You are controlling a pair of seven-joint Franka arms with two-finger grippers.
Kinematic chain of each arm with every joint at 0, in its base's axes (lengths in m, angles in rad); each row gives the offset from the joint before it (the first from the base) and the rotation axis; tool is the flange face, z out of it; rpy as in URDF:
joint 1: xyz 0 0 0.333 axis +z
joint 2: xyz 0 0 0 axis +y
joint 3: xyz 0 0 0.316 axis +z
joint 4: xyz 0.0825 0 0 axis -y
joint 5: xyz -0.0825 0 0.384 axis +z
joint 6: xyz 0 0 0 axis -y
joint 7: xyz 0.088 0 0 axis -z
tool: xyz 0 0 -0.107 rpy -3.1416 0 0
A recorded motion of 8 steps. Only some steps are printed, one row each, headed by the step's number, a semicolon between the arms.
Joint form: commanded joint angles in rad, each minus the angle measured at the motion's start. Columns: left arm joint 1, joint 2, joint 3, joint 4, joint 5, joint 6, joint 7; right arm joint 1, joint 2, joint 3, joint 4, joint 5, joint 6, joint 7.
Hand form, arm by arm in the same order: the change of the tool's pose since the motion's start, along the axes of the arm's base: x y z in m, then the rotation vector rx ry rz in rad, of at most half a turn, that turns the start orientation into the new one. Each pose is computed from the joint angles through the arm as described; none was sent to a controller.
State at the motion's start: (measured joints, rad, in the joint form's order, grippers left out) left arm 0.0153 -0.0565 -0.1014 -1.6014 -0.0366 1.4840 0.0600; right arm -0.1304 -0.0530 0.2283 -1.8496 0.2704 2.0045 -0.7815
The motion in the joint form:
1: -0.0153 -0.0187 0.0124 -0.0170 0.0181 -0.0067 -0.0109; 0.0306 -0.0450 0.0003 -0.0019 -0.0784 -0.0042 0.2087
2: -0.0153 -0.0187 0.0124 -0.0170 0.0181 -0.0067 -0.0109; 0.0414 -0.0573 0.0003 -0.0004 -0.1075 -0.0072 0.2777
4: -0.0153 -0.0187 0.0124 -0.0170 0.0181 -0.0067 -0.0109; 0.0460 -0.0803 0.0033 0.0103 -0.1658 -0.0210 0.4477
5: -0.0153 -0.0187 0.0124 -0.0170 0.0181 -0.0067 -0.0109; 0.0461 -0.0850 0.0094 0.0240 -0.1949 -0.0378 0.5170
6: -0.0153 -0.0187 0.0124 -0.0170 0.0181 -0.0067 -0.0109; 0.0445 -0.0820 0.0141 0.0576 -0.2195 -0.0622 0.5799
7: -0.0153 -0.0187 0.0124 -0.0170 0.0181 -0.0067 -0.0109; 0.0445 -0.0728 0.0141 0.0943 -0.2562 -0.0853 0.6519
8: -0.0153 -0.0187 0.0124 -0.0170 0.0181 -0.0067 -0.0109; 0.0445 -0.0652 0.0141 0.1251 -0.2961 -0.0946 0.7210
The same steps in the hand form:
1: -0.0067 0.0009 0.0013 0.0201 0.0035 0.0084; -0.0134 0.0138 0.0221 -0.0388 -0.0018 -0.1514
2: -0.0067 0.0009 0.0013 0.0201 0.0035 0.0084; -0.0175 0.0184 0.0288 -0.0525 -0.0046 -0.2011
4: -0.0067 0.0009 0.0013 0.0201 0.0035 0.0084; -0.0244 0.0198 0.0445 -0.0698 -0.0079 -0.3461
5: -0.0067 0.0009 0.0013 0.0201 0.0035 0.0084; -0.0267 0.0218 0.0517 -0.0821 -0.0074 -0.4013
6: -0.0067 0.0009 0.0013 0.0201 0.0035 0.0084; -0.0267 0.0225 0.0642 -0.0875 -0.0117 -0.4545
7: -0.0067 0.0009 0.0013 0.0201 0.0035 0.0084; -0.0245 0.0202 0.0752 -0.0996 -0.0185 -0.5199
8: -0.0067 0.0009 0.0013 0.0201 0.0035 0.0084; -0.0221 0.0176 0.0856 -0.1105 -0.0379 -0.5842

